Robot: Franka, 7 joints.
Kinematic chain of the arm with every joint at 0, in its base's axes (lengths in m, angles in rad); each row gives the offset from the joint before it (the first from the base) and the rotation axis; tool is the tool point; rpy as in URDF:
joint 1: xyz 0 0 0.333 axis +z
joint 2: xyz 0 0 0 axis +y
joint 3: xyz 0 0 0.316 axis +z
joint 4: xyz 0.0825 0 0 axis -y
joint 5: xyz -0.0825 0 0.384 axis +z
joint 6: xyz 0 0 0 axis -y
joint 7: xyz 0.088 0 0 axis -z
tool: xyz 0 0 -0.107 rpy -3.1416 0 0
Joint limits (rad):
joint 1: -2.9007..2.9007
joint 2: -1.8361..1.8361
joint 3: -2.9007..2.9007
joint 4: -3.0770..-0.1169
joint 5: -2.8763..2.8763
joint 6: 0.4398..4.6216
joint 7: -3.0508..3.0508
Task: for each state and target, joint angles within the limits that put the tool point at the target. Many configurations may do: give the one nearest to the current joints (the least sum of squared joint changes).
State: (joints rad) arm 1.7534 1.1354 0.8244 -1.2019 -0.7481 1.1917 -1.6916
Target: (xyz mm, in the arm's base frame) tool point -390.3 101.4 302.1
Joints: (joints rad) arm 1.7992 0.8101 1.3113 -2.0428 -0.4120 0.7110 -1.6916
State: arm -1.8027 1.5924 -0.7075 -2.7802 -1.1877 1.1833 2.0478
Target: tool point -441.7 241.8 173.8
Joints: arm -2.2823 1.6643 -1.0502 -2.1507 -1.4223 1.4441 2.0478
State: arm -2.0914 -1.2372 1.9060 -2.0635 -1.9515 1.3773 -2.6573
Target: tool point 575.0 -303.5 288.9
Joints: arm -2.5692 -1.3520 1.9370 -1.8729 -2.0320 1.5423 -2.6573
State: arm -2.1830 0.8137 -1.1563 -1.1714 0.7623 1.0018 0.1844
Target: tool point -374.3 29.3 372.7
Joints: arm -2.0974 0.5317 -1.3902 -2.1028 0.4591 0.5240 0.1844
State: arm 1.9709 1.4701 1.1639 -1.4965 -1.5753 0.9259 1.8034
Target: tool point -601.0 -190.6 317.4
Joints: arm 2.5341 1.2764 1.5900 -1.6479 -1.5478 1.0687 1.8034
